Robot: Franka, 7 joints.
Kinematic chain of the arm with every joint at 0, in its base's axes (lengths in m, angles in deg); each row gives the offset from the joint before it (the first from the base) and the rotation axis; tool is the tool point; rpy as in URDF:
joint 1: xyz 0 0 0.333 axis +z
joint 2: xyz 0 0 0 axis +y
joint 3: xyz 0 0 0.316 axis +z
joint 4: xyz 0.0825 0 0 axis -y
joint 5: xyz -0.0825 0 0.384 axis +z
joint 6: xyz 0 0 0 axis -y
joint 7: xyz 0.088 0 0 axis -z
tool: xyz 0 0 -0.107 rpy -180 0 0
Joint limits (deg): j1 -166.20..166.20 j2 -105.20..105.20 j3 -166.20..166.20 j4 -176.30..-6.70 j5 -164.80..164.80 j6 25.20..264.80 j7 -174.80..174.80
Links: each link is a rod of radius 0.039 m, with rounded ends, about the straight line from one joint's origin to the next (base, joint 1, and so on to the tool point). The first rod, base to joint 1, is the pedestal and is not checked.
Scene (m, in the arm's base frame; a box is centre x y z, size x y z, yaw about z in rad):
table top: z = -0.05
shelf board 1: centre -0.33 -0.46 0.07 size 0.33 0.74 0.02 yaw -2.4
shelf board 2: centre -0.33 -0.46 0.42 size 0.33 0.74 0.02 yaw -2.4
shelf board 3: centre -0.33 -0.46 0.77 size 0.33 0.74 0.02 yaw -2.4
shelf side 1: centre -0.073 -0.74 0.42 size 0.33 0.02 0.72 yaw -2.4
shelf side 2: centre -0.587 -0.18 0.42 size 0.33 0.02 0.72 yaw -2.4
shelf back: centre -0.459 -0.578 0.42 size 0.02 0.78 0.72 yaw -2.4
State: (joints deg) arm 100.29 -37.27 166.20 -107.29 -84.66 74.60 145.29
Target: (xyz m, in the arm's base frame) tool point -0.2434 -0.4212 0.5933
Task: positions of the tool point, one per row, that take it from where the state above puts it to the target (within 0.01 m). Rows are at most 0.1 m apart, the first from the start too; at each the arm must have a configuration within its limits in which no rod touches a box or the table.
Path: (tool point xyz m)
1: -0.1652 -0.4924 0.2541
2: -0.1733 -0.4084 0.2607
3: -0.1727 -0.3197 0.2638
4: -0.1643 -0.2283 0.2634
5: -0.1526 -0.2821 0.3369
6: -0.1350 -0.3116 0.4209
7: -0.1170 -0.3151 0.5087
8: -0.1040 -0.2935 0.5933
9: -0.1658 -0.3632 0.5977
10: -0.2434 -0.4212 0.5933

